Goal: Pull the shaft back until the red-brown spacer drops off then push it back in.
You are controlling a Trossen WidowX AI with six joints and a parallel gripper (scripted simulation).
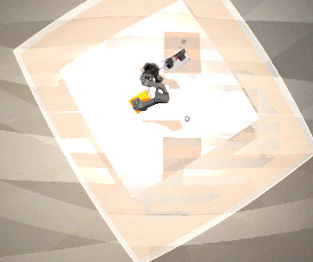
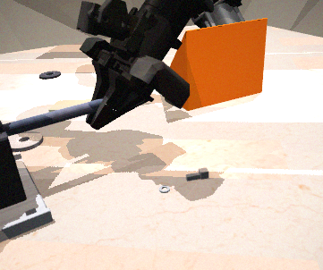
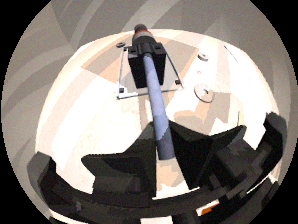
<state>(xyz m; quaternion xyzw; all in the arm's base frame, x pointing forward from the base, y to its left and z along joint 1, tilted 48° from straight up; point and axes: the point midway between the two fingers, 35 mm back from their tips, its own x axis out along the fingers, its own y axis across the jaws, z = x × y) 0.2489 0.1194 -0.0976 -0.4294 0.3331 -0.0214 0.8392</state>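
The blue-grey shaft lies 6 cm ahead of my gripper tip, 2 cm to the left of it and 2 cm above it. Round my gripper tip: red-brown spacer 16 cm ahead, 4 cm to the left, 2 cm above; then small grey bolt 11 cm behind, 8 cm to the left, 5 cm below; then pale washer 9 cm ahead, 10 cm to the right, 5 cm below.
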